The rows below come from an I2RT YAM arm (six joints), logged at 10 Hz.
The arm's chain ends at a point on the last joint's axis. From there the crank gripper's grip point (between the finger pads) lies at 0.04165 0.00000 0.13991 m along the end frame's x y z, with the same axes.
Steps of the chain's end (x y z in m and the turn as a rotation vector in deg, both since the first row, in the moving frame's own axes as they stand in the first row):
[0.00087, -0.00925, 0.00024, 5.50, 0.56, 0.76]
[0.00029, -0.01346, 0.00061, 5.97, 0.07, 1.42]
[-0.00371, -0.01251, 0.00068, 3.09, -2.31, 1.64]
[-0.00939, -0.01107, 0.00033, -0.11, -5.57, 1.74]
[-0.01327, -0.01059, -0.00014, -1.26, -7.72, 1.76]
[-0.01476, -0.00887, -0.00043, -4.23, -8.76, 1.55]
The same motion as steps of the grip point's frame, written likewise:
[0.00232, -0.02208, -0.00079, 5.50, 0.56, 0.76]
[0.00063, -0.02698, -0.00015, 5.97, 0.07, 1.42]
[-0.00929, -0.01898, 0.00207, 3.09, -2.31, 1.64]
[-0.02319, -0.00974, 0.00371, -0.11, -5.57, 1.74]
[-0.03250, -0.00648, 0.00414, -1.26, -7.72, 1.76]
[-0.03669, 0.00248, 0.00385, -4.23, -8.76, 1.55]

